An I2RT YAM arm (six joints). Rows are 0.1 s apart.
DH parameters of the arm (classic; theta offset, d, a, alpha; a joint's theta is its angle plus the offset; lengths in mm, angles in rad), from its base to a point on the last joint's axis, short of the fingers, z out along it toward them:
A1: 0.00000 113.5 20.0 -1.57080
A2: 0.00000 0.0 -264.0 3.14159
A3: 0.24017 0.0 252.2 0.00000
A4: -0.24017 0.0 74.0 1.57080
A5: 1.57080 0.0 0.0 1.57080
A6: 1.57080 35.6 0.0 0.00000
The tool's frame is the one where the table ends.
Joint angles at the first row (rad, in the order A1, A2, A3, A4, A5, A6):
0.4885 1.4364 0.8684 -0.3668 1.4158 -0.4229
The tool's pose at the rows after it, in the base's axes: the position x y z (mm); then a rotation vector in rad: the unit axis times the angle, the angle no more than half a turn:
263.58 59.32 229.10 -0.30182 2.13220 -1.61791
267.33 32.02 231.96 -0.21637 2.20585 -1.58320
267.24 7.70 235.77 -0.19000 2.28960 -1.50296
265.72 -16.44 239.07 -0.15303 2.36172 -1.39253
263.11 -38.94 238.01 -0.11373 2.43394 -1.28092
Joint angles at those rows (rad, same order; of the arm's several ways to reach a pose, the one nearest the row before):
0.3489 1.4193 0.8688 -0.4114 1.3052 -0.4038
0.2443 1.3998 0.8688 -0.4110 1.2339 -0.4046
0.1490 1.3708 0.8688 -0.4175 1.1202 -0.4339
0.0502 1.3441 0.8688 -0.4183 0.9890 -0.4545
-0.0452 1.3338 0.8688 -0.4309 0.8616 -0.4583

